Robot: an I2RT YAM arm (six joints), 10 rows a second.
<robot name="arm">
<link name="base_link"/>
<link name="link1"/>
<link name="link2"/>
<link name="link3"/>
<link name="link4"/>
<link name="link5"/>
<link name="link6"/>
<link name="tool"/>
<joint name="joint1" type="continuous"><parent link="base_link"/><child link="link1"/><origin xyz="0 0 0.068" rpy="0 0 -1.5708"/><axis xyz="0 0 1"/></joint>
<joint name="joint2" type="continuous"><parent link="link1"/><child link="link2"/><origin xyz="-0.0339 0.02 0.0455" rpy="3.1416 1.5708 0"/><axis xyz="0 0 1"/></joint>
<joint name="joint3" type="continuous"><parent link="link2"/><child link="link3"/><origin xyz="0 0.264 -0.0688" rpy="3.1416 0 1.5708"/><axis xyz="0 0 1"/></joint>
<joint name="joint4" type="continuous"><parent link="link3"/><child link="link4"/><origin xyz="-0.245 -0.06 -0.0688" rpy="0 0 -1.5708"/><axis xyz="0 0 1"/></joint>
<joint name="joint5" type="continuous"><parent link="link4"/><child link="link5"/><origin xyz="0.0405 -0.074 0.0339" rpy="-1.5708 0 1.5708"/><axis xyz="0 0 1"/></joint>
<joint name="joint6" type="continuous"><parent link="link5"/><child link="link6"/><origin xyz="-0.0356 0 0.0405" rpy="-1.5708 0 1.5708"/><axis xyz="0 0 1"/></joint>
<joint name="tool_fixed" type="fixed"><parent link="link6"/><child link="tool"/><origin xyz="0 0 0" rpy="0 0 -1.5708"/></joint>
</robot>
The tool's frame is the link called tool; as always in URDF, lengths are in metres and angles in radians. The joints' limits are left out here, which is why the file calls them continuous.
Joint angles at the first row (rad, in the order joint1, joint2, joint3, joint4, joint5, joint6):
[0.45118 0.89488 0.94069 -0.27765 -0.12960 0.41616]
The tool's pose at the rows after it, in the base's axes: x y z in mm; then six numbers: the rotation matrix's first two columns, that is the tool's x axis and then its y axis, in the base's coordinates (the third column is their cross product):
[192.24 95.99 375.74 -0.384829 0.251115 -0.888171 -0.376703 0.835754 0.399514]
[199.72 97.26 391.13 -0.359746 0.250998 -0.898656 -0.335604 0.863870 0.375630]
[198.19 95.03 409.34 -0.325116 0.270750 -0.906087 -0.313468 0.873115 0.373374]
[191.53 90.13 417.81 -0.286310 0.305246 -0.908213 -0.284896 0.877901 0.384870]
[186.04 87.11 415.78 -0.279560 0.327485 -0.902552 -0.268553 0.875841 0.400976]
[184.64 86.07 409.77 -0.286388 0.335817 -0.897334 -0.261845 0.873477 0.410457]
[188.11 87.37 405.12 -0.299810 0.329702 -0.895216 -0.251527 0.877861 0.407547]
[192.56 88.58 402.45 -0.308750 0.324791 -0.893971 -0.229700 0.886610 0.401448]
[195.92 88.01 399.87 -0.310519 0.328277 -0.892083 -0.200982 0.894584 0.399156]
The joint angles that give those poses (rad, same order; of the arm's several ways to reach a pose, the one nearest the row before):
[0.45117 0.95065 1.00130 -0.28028 -0.07213 0.40586]
[0.45100 0.99601 1.08227 -0.31480 -0.01360 0.39276]
[0.45099 1.00563 1.15036 -0.34512 0.02399 0.39574]
[0.45106 0.98171 1.16154 -0.34534 0.06678 0.41197]
[0.45251 0.95495 1.13985 -0.34302 0.08433 0.43151]
[0.45095 0.94073 1.11160 -0.33440 0.08449 0.44293]
[0.44980 0.95115 1.10361 -0.33441 0.08741 0.44327]
[0.44854 0.96832 1.10720 -0.34045 0.10372 0.44323]
[0.44277 0.97826 1.10596 -0.34281 0.12437 0.44782]

